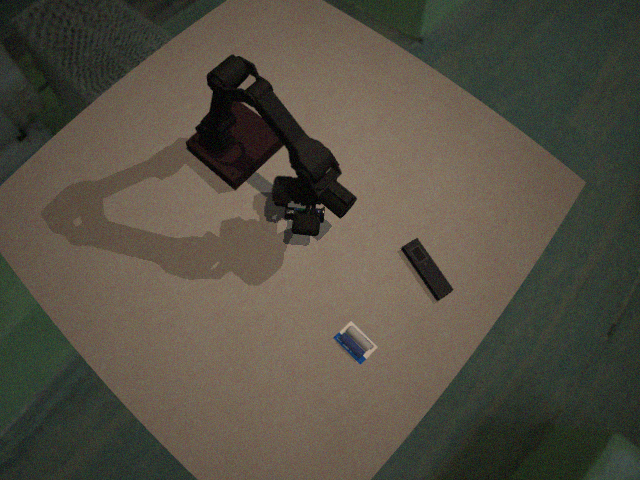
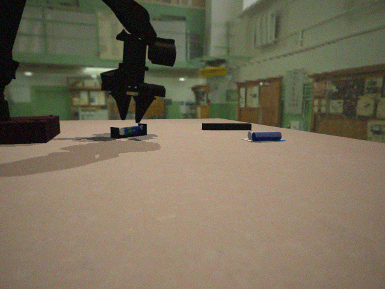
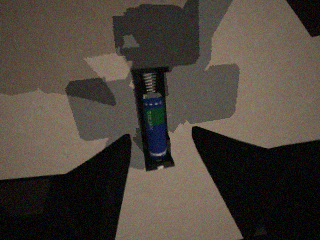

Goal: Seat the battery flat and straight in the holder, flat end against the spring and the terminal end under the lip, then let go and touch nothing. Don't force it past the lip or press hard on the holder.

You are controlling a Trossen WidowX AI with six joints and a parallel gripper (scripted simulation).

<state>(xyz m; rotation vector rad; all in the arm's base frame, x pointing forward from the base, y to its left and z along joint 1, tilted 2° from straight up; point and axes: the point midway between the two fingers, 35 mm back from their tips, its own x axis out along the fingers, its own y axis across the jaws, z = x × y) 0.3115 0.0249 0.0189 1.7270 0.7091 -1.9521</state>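
My gripper tip is now 2 cm above the battery. The rest, counted from my gripper tip: black remote-like bar 32 cm ahead, 10 cm to the left, 2 cm below; white card 31 cm ahead, 15 cm to the right, 3 cm below.
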